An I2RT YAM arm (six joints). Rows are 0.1 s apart.
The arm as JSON. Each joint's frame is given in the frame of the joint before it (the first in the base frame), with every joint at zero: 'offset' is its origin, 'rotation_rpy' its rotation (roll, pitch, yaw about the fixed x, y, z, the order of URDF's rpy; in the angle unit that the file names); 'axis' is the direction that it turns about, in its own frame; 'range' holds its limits. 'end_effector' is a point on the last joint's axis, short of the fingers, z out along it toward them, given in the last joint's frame.
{
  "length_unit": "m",
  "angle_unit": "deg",
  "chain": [
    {
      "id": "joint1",
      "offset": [
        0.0,
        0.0,
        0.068
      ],
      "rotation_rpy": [
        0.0,
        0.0,
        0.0
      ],
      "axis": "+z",
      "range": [
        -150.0,
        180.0
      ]
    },
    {
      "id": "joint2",
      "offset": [
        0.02,
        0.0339,
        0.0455
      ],
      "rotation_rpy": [
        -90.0,
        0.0,
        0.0
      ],
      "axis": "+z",
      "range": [
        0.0,
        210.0
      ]
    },
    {
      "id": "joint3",
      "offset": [
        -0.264,
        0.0,
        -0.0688
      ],
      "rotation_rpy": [
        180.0,
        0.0,
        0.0
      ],
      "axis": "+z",
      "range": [
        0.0,
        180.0
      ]
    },
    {
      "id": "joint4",
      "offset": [
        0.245,
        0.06,
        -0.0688
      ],
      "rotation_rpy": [
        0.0,
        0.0,
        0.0
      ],
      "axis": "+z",
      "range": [
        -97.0,
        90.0
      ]
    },
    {
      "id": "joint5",
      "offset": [
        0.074,
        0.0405,
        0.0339
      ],
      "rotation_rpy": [
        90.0,
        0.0,
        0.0
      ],
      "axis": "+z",
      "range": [
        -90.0,
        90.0
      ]
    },
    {
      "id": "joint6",
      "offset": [
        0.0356,
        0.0,
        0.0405
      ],
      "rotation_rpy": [
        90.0,
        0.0,
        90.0
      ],
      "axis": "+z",
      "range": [
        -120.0,
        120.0
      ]
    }
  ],
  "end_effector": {
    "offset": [
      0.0,
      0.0,
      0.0
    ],
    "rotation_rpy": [
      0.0,
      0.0,
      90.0
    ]
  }
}
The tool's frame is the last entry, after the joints.
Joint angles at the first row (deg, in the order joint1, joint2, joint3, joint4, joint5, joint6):
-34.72, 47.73, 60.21, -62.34, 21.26, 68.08
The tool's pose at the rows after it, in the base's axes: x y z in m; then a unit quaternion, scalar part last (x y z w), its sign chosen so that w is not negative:
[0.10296 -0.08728 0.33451 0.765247 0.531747 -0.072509 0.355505]
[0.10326 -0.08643 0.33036 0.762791 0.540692 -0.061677 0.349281]
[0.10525 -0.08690 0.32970 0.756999 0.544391 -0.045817 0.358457]
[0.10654 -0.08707 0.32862 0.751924 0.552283 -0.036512 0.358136]
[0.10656 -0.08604 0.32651 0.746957 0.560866 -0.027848 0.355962]
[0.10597 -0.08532 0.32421 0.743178 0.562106 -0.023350 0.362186]
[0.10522 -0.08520 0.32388 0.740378 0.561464 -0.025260 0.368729]
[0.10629 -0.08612 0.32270 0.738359 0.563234 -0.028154 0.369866]
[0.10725 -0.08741 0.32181 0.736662 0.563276 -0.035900 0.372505]
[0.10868 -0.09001 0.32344 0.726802 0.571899 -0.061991 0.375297]
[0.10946 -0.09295 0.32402 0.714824 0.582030 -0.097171 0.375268]
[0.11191 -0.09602 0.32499 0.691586 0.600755 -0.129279 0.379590]
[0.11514 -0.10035 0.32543 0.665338 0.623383 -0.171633 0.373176]
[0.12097 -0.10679 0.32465 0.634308 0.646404 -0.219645 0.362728]
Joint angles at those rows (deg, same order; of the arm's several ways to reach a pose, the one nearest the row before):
-34.89, 47.55, 59.85, -64.35, 20.90, 68.27
-34.94, 47.23, 58.91, -64.10, 19.21, 67.81
-35.04, 46.86, 58.25, -62.17, 17.51, 67.23
-35.14, 46.85, 57.92, -61.53, 16.10, 66.44
-35.12, 46.49, 57.35, -61.25, 14.76, 65.73
-35.13, 45.69, 56.35, -60.14, 14.33, 65.36
-35.19, 45.19, 55.91, -59.41, 14.61, 64.92
-35.19, 45.33, 55.61, -58.85, 14.84, 64.49
-35.19, 45.50, 55.34, -58.23, 15.67, 64.01
-35.17, 46.23, 55.80, -57.91, 17.97, 61.55
-35.23, 46.91, 56.03, -57.66, 21.02, 58.42
-35.13, 47.48, 56.03, -56.21, 23.38, 53.74
-35.12, 48.70, 56.31, -55.33, 26.42, 48.24
-35.11, 50.54, 56.43, -53.54, 29.95, 41.97

